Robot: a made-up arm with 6 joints.
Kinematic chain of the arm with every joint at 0, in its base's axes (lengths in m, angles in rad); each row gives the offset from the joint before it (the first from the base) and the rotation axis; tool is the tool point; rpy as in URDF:
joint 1: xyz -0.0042 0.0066 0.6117 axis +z
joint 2: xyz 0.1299 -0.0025 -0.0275 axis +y
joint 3: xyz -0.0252 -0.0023 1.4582 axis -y
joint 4: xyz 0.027 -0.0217 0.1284 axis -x
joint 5: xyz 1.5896 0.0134 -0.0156 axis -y
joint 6: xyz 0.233 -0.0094 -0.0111 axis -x
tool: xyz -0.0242 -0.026 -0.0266 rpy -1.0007 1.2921 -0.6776
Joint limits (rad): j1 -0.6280..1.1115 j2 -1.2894..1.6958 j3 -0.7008..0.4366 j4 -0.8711..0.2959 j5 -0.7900..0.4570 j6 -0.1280..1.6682
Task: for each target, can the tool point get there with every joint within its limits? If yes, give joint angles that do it. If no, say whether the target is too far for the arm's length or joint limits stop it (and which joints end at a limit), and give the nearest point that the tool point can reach.
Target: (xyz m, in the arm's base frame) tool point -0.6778 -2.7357 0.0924
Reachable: no: joint limits stop it (at a limit: joint 1, joint 3, joint 4, joint 5) | nearest point 0.9852 -0.8464 -0.0314 | short by 2.520 m
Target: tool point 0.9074 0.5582 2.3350
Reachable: yes | joints 0.5920 -0.5744 -0.3383 -0.0333 -0.0381 1.4818
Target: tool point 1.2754 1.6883 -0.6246
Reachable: yes | joints 0.9389 1.2333 -0.0292 -0.2174 -0.2592 1.4361
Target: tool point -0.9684 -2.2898 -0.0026
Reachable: no: joint limits stop it (at a limit: joint 1, joint 3, joint 4, joint 5) | nearest point 0.6766 -0.6212 -0.4714 | short by 2.390 m
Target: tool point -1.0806 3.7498 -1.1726
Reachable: no: too far | nearest point 0.9558 2.1936 -0.8580 | short by 2.582 m
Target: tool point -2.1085 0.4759 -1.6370
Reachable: no: joint limits stop it (at a limit: joint 1, joint 2, joint 4, joint 6) | nearest point 0.0534 0.3529 -0.8000 | short by 2.322 m
